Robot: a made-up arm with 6 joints. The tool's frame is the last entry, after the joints. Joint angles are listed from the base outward.
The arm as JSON. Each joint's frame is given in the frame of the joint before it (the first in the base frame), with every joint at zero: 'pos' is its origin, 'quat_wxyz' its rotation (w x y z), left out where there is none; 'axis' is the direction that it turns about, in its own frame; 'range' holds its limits. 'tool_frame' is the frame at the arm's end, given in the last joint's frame.
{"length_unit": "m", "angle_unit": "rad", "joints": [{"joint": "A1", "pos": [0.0, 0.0, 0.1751], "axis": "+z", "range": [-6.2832, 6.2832]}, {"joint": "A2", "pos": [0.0, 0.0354, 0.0], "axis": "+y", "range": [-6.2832, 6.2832]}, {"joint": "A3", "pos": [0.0, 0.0, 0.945], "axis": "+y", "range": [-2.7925, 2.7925]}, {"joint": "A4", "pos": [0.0, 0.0, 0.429], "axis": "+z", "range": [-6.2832, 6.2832]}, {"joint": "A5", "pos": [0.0, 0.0, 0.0], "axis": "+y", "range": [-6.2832, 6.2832]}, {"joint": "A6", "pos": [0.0, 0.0, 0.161], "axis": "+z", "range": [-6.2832, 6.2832]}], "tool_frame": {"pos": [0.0, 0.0, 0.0]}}
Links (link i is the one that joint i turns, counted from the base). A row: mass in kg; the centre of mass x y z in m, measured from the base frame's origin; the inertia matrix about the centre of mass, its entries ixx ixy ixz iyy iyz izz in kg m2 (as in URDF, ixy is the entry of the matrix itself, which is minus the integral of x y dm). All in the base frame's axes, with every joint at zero. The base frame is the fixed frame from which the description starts. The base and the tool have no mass.
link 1: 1.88; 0.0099 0.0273 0.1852; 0.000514 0 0 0.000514 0 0.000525
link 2: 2.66; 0.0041 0.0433 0.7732; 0.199 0 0 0.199 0 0.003
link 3: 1.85; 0.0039 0.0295 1.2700; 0.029 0 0 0.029 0 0.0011
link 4: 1.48; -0.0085 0.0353 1.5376; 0.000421 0 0 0.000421 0 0.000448
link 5: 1.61; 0.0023 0.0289 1.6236; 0.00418 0 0 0.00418 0 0.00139
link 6: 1.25; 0.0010 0.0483 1.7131; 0.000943 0 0 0.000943 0 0.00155
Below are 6 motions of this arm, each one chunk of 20 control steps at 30 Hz.
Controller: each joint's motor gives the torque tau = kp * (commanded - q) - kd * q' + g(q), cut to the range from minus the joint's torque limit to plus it. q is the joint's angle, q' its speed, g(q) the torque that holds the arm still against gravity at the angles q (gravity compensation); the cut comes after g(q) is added. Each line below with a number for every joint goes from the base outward.
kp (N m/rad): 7.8 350 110 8.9 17 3.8
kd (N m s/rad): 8.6 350 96 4.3 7.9 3.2
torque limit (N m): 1.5 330 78 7.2 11 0.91
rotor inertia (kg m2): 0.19 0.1 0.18 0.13 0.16 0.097
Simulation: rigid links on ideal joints. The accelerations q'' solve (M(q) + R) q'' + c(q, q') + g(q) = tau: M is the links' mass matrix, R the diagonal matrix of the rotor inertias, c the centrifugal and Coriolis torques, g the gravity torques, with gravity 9.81 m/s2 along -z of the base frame. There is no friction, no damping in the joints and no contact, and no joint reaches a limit. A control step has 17 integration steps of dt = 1/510 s. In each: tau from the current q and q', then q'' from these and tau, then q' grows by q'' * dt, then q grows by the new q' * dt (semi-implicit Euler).
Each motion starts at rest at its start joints. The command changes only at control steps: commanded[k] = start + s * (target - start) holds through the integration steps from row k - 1 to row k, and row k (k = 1, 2, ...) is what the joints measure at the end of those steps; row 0 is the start. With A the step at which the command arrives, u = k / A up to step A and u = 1 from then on. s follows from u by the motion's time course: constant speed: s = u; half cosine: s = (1 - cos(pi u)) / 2; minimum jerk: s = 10 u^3 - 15 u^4 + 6 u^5; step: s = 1 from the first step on.
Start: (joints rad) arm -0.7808 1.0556 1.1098 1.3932 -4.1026 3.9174
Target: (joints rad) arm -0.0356 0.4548 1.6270 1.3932 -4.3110 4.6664
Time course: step
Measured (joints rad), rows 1 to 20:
1: -0.7815 1.0438 1.1314 1.3912 -4.1182 3.9208
2: -0.7821 1.0264 1.1515 1.3863 -4.1355 3.9320
3: -0.7824 1.0081 1.1696 1.3836 -4.1499 3.9514
4: -0.7825 0.9898 1.1867 1.3829 -4.1620 3.9765
5: -0.7823 0.9720 1.2030 1.3833 -4.1726 4.0030
6: -0.7820 0.9547 1.2186 1.3842 -4.1822 4.0294
7: -0.7813 0.9379 1.2337 1.3854 -4.1911 4.0549
8: -0.7804 0.9218 1.2482 1.3865 -4.1993 4.0796
9: -0.7792 0.9061 1.2622 1.3876 -4.2068 4.1033
10: -0.7778 0.8910 1.2757 1.3887 -4.2138 4.1260
11: -0.7761 0.8764 1.2887 1.3896 -4.2204 4.1479
12: -0.7741 0.8623 1.3012 1.3904 -4.2264 4.1688
13: -0.7717 0.8486 1.3132 1.3911 -4.2320 4.1889
14: -0.7691 0.8354 1.3248 1.3918 -4.2372 4.2082
15: -0.7662 0.8227 1.3360 1.3923 -4.2421 4.2267
16: -0.7629 0.8104 1.3467 1.3928 -4.2466 4.2445
17: -0.7593 0.7985 1.3571 1.3933 -4.2508 4.2615
18: -0.7554 0.7870 1.3671 1.3936 -4.2547 4.2779
19: -0.7511 0.7759 1.3767 1.3940 -4.2583 4.2936
20: -0.7464 0.7652 1.3860 1.3942 -4.2617 4.3086

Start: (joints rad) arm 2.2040 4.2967 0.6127 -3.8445 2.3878 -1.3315
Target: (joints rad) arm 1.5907 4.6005 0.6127 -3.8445 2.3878 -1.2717
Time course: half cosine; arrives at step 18
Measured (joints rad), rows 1 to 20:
1: 2.2040 4.2967 0.6127 -3.8445 2.3878 -1.3315
2: 2.2040 4.2969 0.6126 -3.8444 2.3878 -1.3314
3: 2.2039 4.2973 0.6124 -3.8442 2.3877 -1.3313
4: 2.2038 4.2981 0.6121 -3.8438 2.3877 -1.3311
5: 2.2036 4.2994 0.6118 -3.8434 2.3876 -1.3308
6: 2.2033 4.3013 0.6114 -3.8428 2.3875 -1.3303
7: 2.2028 4.3039 0.6110 -3.8421 2.3874 -1.3296
8: 2.2022 4.3072 0.6106 -3.8413 2.3874 -1.3288
9: 2.2014 4.3112 0.6101 -3.8406 2.3873 -1.3278
10: 2.2003 4.3160 0.6097 -3.8399 2.3872 -1.3266
11: 2.1992 4.3215 0.6094 -3.8392 2.3871 -1.3253
12: 2.1978 4.3276 0.6090 -3.8386 2.3870 -1.3238
13: 2.1963 4.3343 0.6088 -3.8381 2.3869 -1.3222
14: 2.1946 4.3415 0.6086 -3.8378 2.3868 -1.3205
15: 2.1927 4.3491 0.6085 -3.8375 2.3868 -1.3187
16: 2.1907 4.3568 0.6085 -3.8374 2.3868 -1.3170
17: 2.1886 4.3647 0.6086 -3.8375 2.3868 -1.3152
18: 2.1863 4.3725 0.6088 -3.8377 2.3869 -1.3134
19: 2.1838 4.3802 0.6090 -3.8380 2.3870 -1.3117
20: 2.1812 4.3876 0.6093 -3.8384 2.3872 -1.3101

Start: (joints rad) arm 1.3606 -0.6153 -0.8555 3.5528 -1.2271 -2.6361
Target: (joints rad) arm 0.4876 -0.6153 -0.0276 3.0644 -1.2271 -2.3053
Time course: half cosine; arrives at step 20
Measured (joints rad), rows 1 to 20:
1: 1.3606 -0.6153 -0.8553 3.5527 -1.2271 -2.6361
2: 1.3606 -0.6154 -0.8547 3.5525 -1.2270 -2.6359
3: 1.3604 -0.6156 -0.8533 3.5516 -1.2268 -2.6355
4: 1.3602 -0.6158 -0.8507 3.5499 -1.2266 -2.6346
5: 1.3597 -0.6161 -0.8468 3.5470 -1.2262 -2.6332
6: 1.3590 -0.6164 -0.8412 3.5426 -1.2257 -2.6312
7: 1.3580 -0.6168 -0.8339 3.5365 -1.2251 -2.6285
8: 1.3566 -0.6172 -0.8245 3.5286 -1.2245 -2.6249
9: 1.3548 -0.6176 -0.8132 3.5187 -1.2239 -2.6206
10: 1.3526 -0.6180 -0.7999 3.5069 -1.2233 -2.6154
11: 1.3501 -0.6185 -0.7847 3.4933 -1.2226 -2.6094
12: 1.3472 -0.6188 -0.7676 3.4779 -1.2220 -2.6025
13: 1.3439 -0.6192 -0.7489 3.4609 -1.2215 -2.5950
14: 1.3403 -0.6195 -0.7287 3.4424 -1.2210 -2.5868
15: 1.3363 -0.6197 -0.7074 3.4229 -1.2206 -2.5781
16: 1.3320 -0.6199 -0.6851 3.4025 -1.2203 -2.5689
17: 1.3273 -0.6200 -0.6623 3.3817 -1.2201 -2.5595
18: 1.3223 -0.6200 -0.6394 3.3607 -1.2201 -2.5499
19: 1.3170 -0.6199 -0.6166 3.3401 -1.2201 -2.5403
20: 1.3113 -0.6197 -0.5944 3.3201 -1.2204 -2.5310

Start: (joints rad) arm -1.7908 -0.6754 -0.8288 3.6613 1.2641 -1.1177
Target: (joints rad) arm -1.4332 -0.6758 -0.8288 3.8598 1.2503 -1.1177
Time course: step
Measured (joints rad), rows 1 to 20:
1: -1.7909 -0.6754 -0.8289 3.6661 1.2636 -1.1178
2: -1.7909 -0.6755 -0.8290 3.6756 1.2628 -1.1179
3: -1.7907 -0.6756 -0.8290 3.6866 1.2619 -1.1180
4: -1.7903 -0.6756 -0.8290 3.6978 1.2610 -1.1180
5: -1.7895 -0.6756 -0.8290 3.7087 1.2602 -1.1180
6: -1.7885 -0.6756 -0.8290 3.7189 1.2594 -1.1180
7: -1.7872 -0.6756 -0.8290 3.7286 1.2587 -1.1180
8: -1.7856 -0.6756 -0.8290 3.7375 1.2580 -1.1180
9: -1.7837 -0.6756 -0.8289 3.7459 1.2574 -1.1180
10: -1.7816 -0.6756 -0.8289 3.7536 1.2568 -1.1180
11: -1.7791 -0.6756 -0.8289 3.7608 1.2562 -1.1180
12: -1.7764 -0.6756 -0.8289 3.7675 1.2557 -1.1180
13: -1.7733 -0.6756 -0.8289 3.7737 1.2552 -1.1180
14: -1.7700 -0.6756 -0.8289 3.7794 1.2548 -1.1180
15: -1.7664 -0.6756 -0.8288 3.7847 1.2543 -1.1180
16: -1.7626 -0.6756 -0.8288 3.7897 1.2540 -1.1180
17: -1.7585 -0.6756 -0.8288 3.7943 1.2536 -1.1180
18: -1.7541 -0.6756 -0.8288 3.7985 1.2532 -1.1180
19: -1.7494 -0.6756 -0.8288 3.8025 1.2529 -1.1180
20: -1.7445 -0.6756 -0.8288 3.8063 1.2526 -1.1180

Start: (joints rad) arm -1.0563 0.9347 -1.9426 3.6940 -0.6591 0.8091
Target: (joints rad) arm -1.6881 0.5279 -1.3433 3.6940 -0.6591 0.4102
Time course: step
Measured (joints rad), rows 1 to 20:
1: -1.0573 0.9263 -1.9258 3.6982 -0.6587 0.8041
2: -1.0593 0.9137 -1.9038 3.7006 -0.6596 0.7924
3: -1.0621 0.9010 -1.8824 3.7011 -0.6603 0.7785
4: -1.0657 0.8886 -1.8619 3.7010 -0.6606 0.7642
5: -1.0701 0.8766 -1.8422 3.7007 -0.6607 0.7501
6: -1.0754 0.8650 -1.8232 3.7003 -0.6608 0.7366
7: -1.0815 0.8538 -1.8050 3.6999 -0.6608 0.7235
8: -1.0886 0.8429 -1.7875 3.6995 -0.6608 0.7109
9: -1.0967 0.8324 -1.7706 3.6992 -0.6608 0.6988
10: -1.1057 0.8223 -1.7544 3.6989 -0.6608 0.6872
11: -1.1157 0.8125 -1.7388 3.6986 -0.6607 0.6761
12: -1.1268 0.8030 -1.7238 3.6984 -0.6607 0.6654
13: -1.1389 0.7939 -1.7094 3.6982 -0.6606 0.6552
14: -1.1519 0.7850 -1.6955 3.6980 -0.6606 0.6453
15: -1.1655 0.7765 -1.6821 3.6977 -0.6605 0.6359
16: -1.1797 0.7682 -1.6693 3.6974 -0.6604 0.6268
17: -1.1942 0.7603 -1.6569 3.6970 -0.6603 0.6181
18: -1.2090 0.7526 -1.6450 3.6966 -0.6602 0.6097
19: -1.2240 0.7451 -1.6336 3.6962 -0.6602 0.6017
20: -1.2390 0.7380 -1.6226 3.6958 -0.6601 0.5940

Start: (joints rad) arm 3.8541 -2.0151 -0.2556 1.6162 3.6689 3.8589
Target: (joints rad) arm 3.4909 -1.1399 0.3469 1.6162 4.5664 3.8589
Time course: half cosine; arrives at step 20
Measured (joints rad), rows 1 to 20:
1: 3.8541 -2.0150 -0.2556 1.6161 3.6691 3.8589
2: 3.8540 -2.0147 -0.2553 1.6157 3.6700 3.8589
3: 3.8539 -2.0138 -0.2547 1.6149 3.6723 3.8590
4: 3.8537 -2.0121 -0.2534 1.6136 3.6767 3.8590
5: 3.8534 -2.0092 -0.2512 1.6118 3.6837 3.8592
6: 3.8529 -2.0049 -0.2480 1.6096 3.6936 3.8593
7: 3.8522 -1.9991 -0.2436 1.6071 3.7069 3.8595
8: 3.8514 -1.9915 -0.2378 1.6043 3.7238 3.8597
9: 3.8503 -1.9820 -0.2306 1.6013 3.7443 3.8599
10: 3.8490 -1.9707 -0.2219 1.5982 3.7684 3.8601
11: 3.8475 -1.9575 -0.2118 1.5952 3.7959 3.8603
12: 3.8458 -1.9424 -0.2002 1.5922 3.8266 3.8606
13: 3.8439 -1.9257 -0.1874 1.5894 3.8600 3.8608
14: 3.8418 -1.9074 -0.1733 1.5870 3.8956 3.8611
15: 3.8396 -1.8877 -0.1583 1.5850 3.9330 3.8613
16: 3.8373 -1.8670 -0.1424 1.5836 3.9714 3.8615
17: 3.8349 -1.8455 -0.1260 1.5828 4.0102 3.8617
18: 3.8325 -1.8236 -0.1092 1.5827 4.0487 3.8618
19: 3.8300 -1.8014 -0.0923 1.5835 4.0862 3.8619
20: 3.8275 -1.7795 -0.0756 1.5852 4.1220 3.8620

